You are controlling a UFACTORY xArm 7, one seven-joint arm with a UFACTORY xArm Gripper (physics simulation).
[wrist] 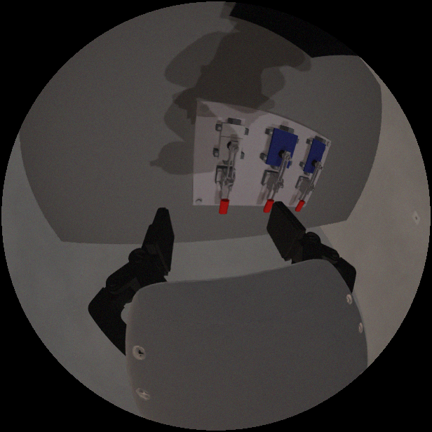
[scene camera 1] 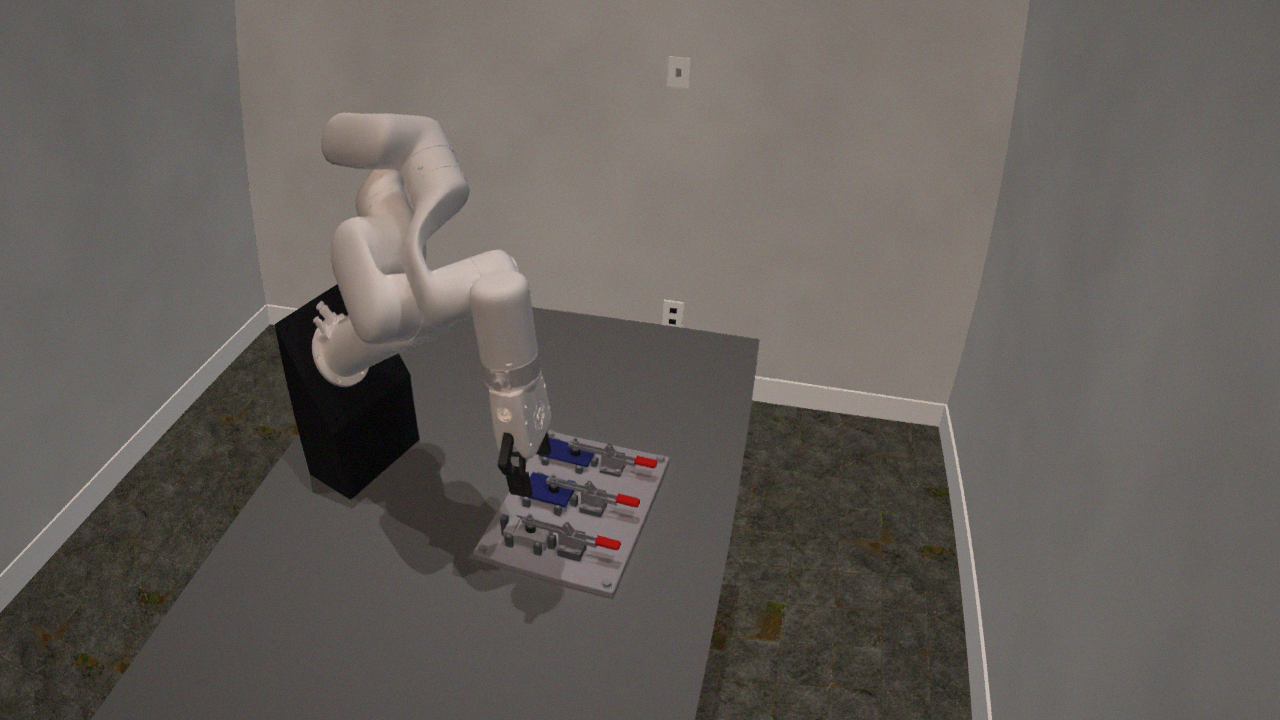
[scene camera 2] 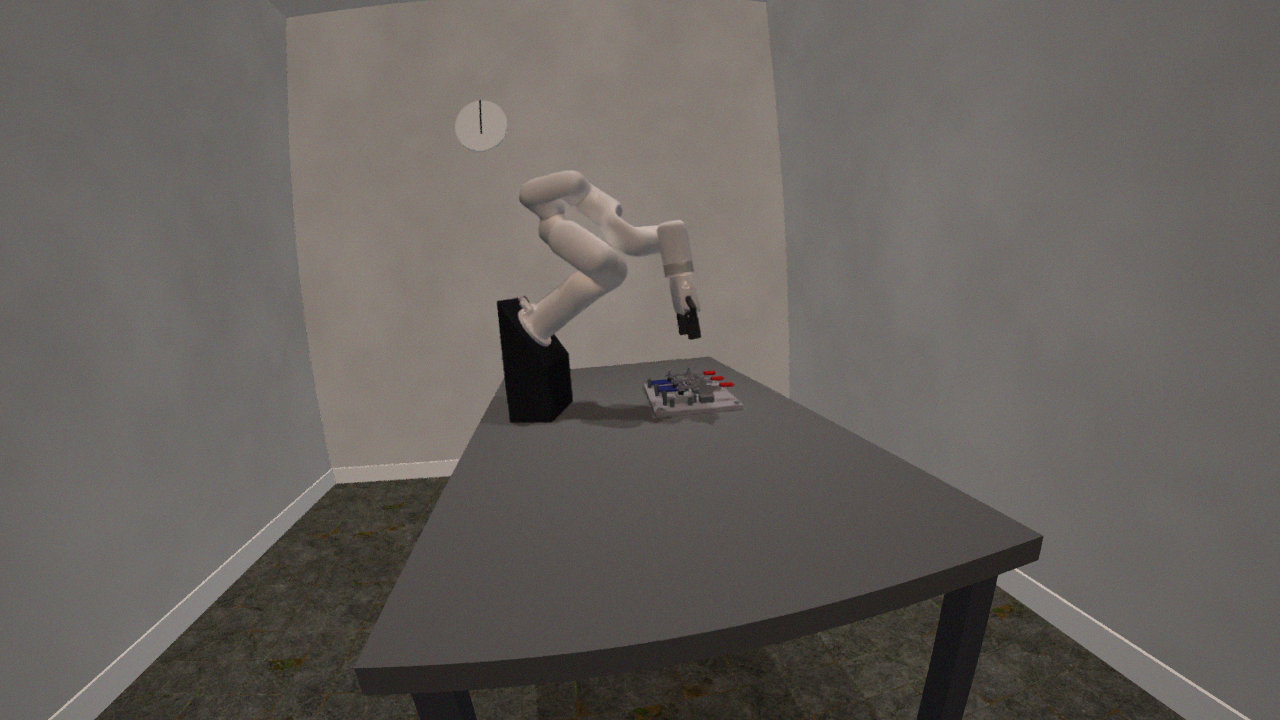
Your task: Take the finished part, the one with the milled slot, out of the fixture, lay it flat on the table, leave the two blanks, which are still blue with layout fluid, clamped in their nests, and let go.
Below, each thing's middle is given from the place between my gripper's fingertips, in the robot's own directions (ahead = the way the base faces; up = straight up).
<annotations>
My gripper is now 160 mm above the toggle clamp (scene camera 1: 569, 547), 50 mm short of it and 30 mm to the right of it. From my hand the other things lie so: fixture plate (scene camera 1: 623, 523) (190 mm below, 140 mm to the left, 50 mm ahead); then finished part (scene camera 1: 514, 527) (170 mm below, 50 mm to the left, 20 mm behind).
</annotations>
